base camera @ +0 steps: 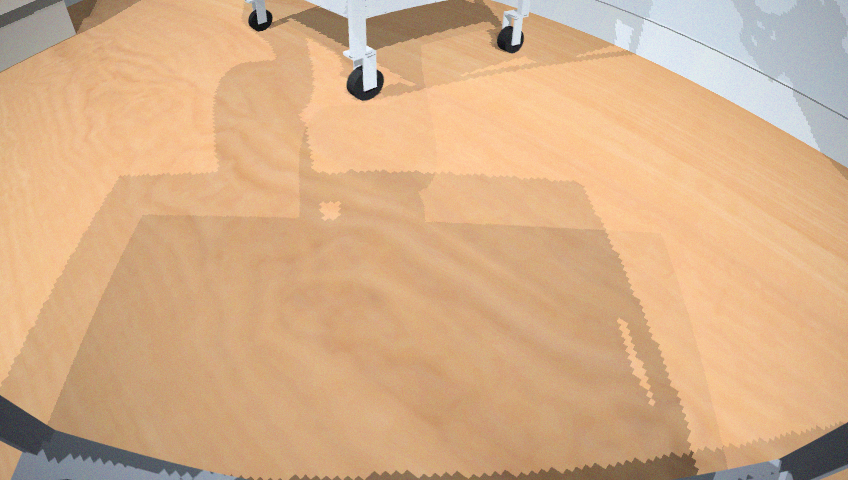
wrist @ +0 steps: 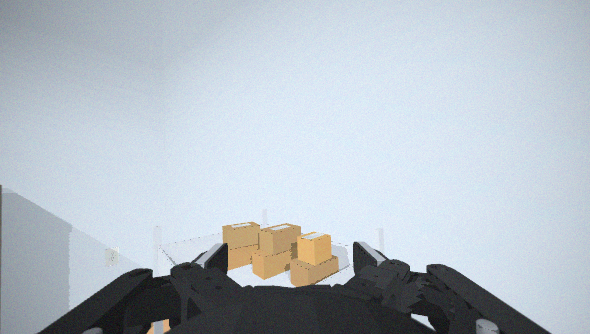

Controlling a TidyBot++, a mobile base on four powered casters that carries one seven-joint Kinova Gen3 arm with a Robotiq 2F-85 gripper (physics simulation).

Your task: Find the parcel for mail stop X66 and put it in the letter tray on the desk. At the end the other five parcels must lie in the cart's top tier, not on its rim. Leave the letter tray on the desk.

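Six brown parcels stand in three stacks of two in the cart's top tier in the wrist view: the left upper and lower parcel, the middle upper and lower parcel, and the right upper and lower parcel. White labels show on the upper ones, too small to read. The white cart shows its legs and wheels in the base camera view. My gripper is open and empty, with the parcels beyond its fingers. The desk's letter tray does not show.
A pale wall stands behind the cart, with a socket low at the left in the wrist view. A grey, box-like piece of furniture stands at the top left of the base camera view. Wooden floor lies before the cart.
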